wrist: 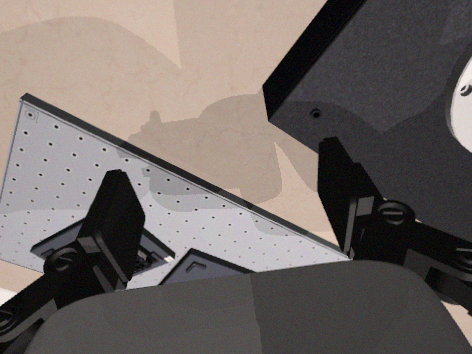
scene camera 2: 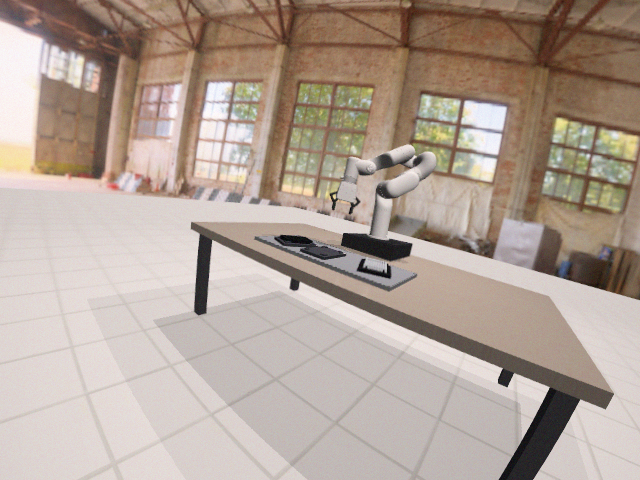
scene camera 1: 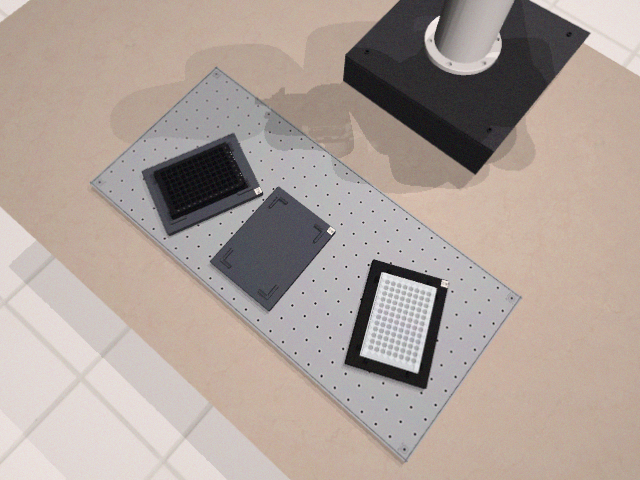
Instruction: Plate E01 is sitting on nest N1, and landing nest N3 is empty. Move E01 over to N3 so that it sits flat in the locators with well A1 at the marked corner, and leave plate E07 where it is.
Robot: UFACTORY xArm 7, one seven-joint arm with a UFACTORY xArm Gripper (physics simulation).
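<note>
A white well plate (scene camera 1: pixel 399 322) (scene camera 2: pixel 375 266), taken as E01, sits on a black nest (scene camera 1: pixel 387 370) at the board's right. The bare dark grey nest (scene camera 1: pixel 273 248) (scene camera 2: pixel 323 252) (wrist: pixel 192 275), taken as N3, has corner locators and a white tag (scene camera 1: pixel 330 230) at one corner; in the wrist view part of it is hidden. A black plate (scene camera 1: pixel 200 179) (scene camera 2: pixel 294 239), taken as E07, sits on a grey nest (scene camera 1: pixel 227 202) (wrist: pixel 55 237) at the left. The plate labels are not legible. My gripper (scene camera 2: pixel 342 211) (wrist: pixel 225 179) is open and empty, high above the table, away from the plates.
The perforated board (scene camera 1: pixel 330 315) (scene camera 2: pixel 398 281) (wrist: pixel 65 155) carries all three nests. The black arm base (scene camera 1: pixel 418 98) (scene camera 2: pixel 376 245) (wrist: pixel 380 75) stands beside the board's long edge and shows at the upper right in the wrist view. The tabletop (scene camera 1: pixel 542 217) (scene camera 2: pixel 465 299) extends around them.
</note>
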